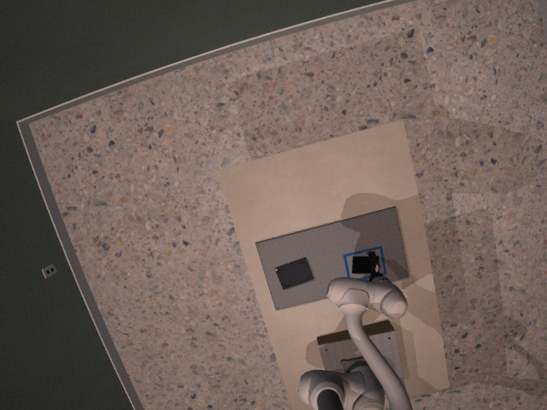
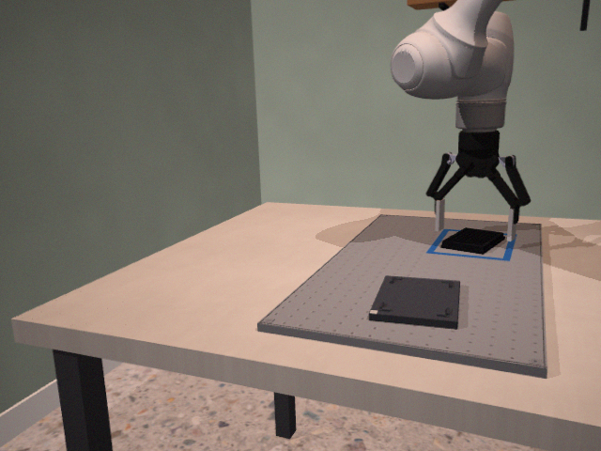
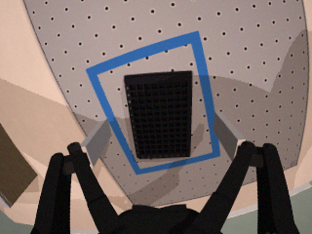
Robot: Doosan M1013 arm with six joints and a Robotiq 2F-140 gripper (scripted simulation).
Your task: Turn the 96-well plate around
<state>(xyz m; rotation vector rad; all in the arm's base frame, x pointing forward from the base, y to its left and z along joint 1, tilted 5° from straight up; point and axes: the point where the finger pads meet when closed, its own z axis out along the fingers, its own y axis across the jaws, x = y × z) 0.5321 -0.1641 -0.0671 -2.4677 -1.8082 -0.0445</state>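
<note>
Now: the black 96-well plate 20 mm below my hand. The rest, counted from my hand: small white A1 mark: 110 mm ahead, 430 mm to the left, 20 mm below; then plate nest N1: 60 mm ahead, 350 mm to the left, 20 mm below.
</note>
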